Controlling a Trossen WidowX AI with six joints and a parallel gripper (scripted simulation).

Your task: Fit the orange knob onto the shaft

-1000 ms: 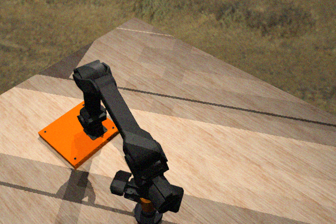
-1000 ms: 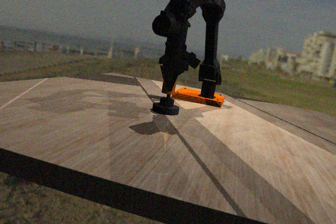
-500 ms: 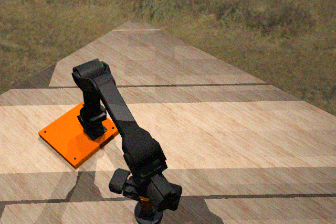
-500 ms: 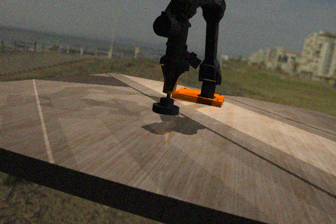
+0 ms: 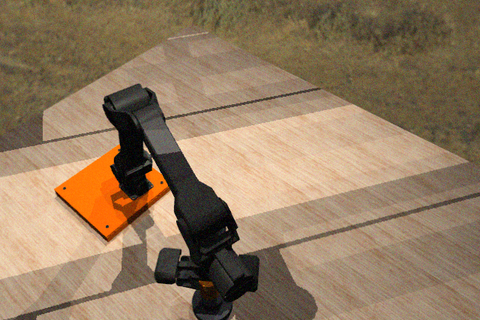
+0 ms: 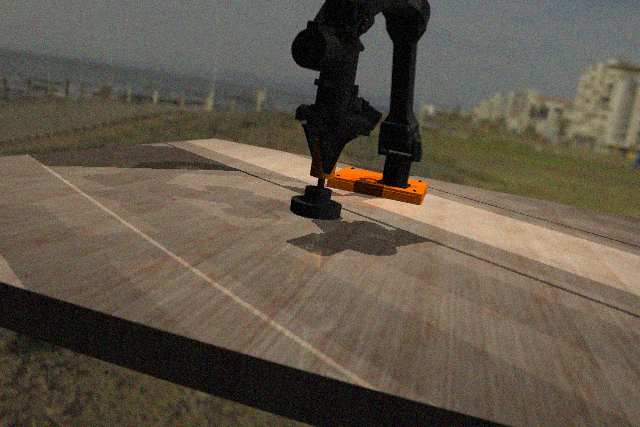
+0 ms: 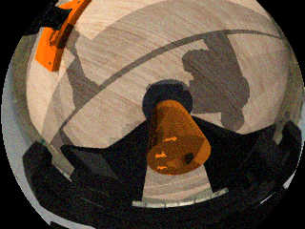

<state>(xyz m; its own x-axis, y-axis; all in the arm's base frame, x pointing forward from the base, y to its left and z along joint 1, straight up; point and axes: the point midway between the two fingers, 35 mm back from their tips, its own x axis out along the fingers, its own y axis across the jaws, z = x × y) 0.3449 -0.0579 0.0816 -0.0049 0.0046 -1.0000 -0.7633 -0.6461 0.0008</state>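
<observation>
Now: the orange knob 2 cm above my gripper tip. The rest, counted from my gripper tip: dark round pedestal 4 cm below.
</observation>
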